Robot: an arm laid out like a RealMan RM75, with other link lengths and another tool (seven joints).
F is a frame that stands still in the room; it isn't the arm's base.
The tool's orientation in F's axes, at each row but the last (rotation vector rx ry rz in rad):
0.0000 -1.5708 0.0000
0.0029 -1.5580 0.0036
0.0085 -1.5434 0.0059
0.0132 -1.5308 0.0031
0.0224 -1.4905 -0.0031
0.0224 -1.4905 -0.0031
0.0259 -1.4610 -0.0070
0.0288 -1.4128 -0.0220
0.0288 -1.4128 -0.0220
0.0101 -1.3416 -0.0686
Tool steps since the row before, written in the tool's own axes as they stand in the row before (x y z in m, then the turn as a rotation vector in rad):
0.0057 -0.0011 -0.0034 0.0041 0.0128 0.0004
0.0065 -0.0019 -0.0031 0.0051 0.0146 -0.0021
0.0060 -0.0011 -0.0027 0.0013 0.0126 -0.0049
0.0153 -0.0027 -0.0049 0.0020 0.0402 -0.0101
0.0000 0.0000 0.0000 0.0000 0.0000 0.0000
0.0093 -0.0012 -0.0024 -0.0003 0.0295 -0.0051
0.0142 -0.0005 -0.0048 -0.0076 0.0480 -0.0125
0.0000 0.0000 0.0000 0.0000 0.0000 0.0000
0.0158 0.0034 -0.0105 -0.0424 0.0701 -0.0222
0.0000 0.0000 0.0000 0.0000 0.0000 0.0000
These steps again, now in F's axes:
0.0034 -0.0011 0.0057 -0.0004 0.0128 0.0041
0.0032 -0.0019 0.0065 0.0021 0.0146 0.0051
0.0029 -0.0011 0.0059 0.0048 0.0126 0.0012
0.0055 -0.0027 0.0151 0.0098 0.0403 0.0019
0.0000 0.0000 0.0000 0.0000 0.0000 0.0000
0.0032 -0.0013 0.0091 0.0047 0.0296 -0.0002
0.0063 -0.0007 0.0136 0.0111 0.0483 -0.0079
0.0000 0.0000 0.0000 0.0000 0.0000 0.0000
0.0128 0.0030 0.0141 0.0151 0.0716 -0.0430
0.0000 0.0000 0.0000 0.0000 0.0000 0.0000

